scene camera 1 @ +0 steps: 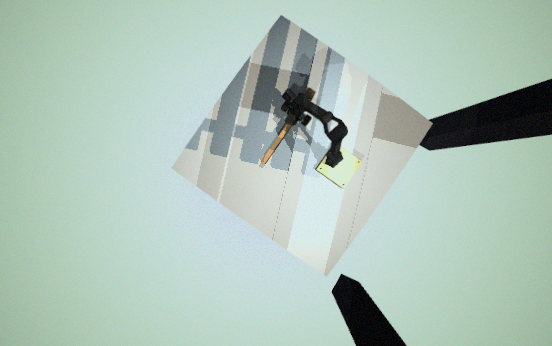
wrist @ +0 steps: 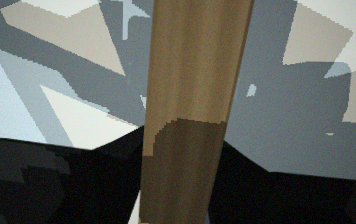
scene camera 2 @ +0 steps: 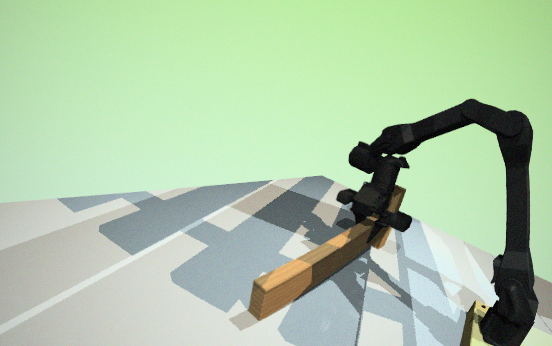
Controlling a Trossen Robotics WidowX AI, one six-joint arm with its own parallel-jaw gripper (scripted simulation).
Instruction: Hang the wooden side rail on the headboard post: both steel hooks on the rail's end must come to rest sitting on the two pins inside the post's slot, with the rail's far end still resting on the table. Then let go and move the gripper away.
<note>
I see my gripper and a wooden side rail.
My gripper also shows in the wrist view.
</note>
